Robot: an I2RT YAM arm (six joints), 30 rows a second.
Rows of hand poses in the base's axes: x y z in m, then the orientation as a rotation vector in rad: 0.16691, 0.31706, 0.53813, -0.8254, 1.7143, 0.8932; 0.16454, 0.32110, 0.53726, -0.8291, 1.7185, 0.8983; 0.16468, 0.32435, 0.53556, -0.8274, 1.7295, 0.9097; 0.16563, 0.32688, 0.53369, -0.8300, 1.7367, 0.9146; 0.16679, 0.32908, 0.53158, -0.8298, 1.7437, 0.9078; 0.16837, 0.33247, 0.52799, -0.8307, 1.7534, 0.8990; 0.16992, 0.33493, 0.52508, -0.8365, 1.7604, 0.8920; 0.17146, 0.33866, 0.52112, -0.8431, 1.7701, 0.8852; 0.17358, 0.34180, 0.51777, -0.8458, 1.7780, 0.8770; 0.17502, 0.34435, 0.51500, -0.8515, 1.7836, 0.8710; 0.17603, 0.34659, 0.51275, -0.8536, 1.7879, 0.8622; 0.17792, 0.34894, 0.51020, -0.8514, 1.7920, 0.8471; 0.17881, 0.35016, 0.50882, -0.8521, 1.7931, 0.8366; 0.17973, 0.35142, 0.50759, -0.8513, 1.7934, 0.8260; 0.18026, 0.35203, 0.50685, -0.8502, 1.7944, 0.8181; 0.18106, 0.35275, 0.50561, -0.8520, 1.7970, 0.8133; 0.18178, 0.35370, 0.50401, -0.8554, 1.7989, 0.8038; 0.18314, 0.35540, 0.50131, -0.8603, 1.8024, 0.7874
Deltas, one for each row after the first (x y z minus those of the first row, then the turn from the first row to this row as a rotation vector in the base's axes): -0.00237, 0.00404, -0.00087, -0.0014, 0.0054, 0.0048; -0.00223, 0.00729, -0.00257, -0.0005, 0.0200, 0.0087; -0.00128, 0.00982, -0.00444, -0.0030, 0.0278, 0.0125; -0.00012, 0.01202, -0.00655, -0.0096, 0.0302, 0.0083; 0.00146, 0.01541, -0.01014, -0.0191, 0.0336, 0.0037; 0.00301, 0.01787, -0.01305, -0.0288, 0.0352, 0.0036; 0.00455, 0.02160, -0.01701, -0.0402, 0.0390, 0.0039; 0.00667, 0.02474, -0.02036, -0.0493, 0.0411, 0.0010; 0.00811, 0.02729, -0.02313, -0.0578, 0.0422, 0.0014; 0.00912, 0.02953, -0.02538, -0.0653, 0.0412, -0.0019; 0.01101, 0.03188, -0.02793, -0.0736, 0.0377, -0.0113; 0.01190, 0.03310, -0.02931, -0.0796, 0.0336, -0.0163; 0.01282, 0.03436, -0.03054, -0.0846, 0.0290, -0.0222; 0.01335, 0.03497, -0.03128, -0.0885, 0.0262, -0.0270; 0.01415, 0.03569, -0.03252, -0.0930, 0.0259, -0.0284; 0.01487, 0.03664, -0.03412, -0.1003, 0.0227, -0.0310; 0.01623, 0.03834, -0.03682, -0.1126, 0.0175, -0.0361
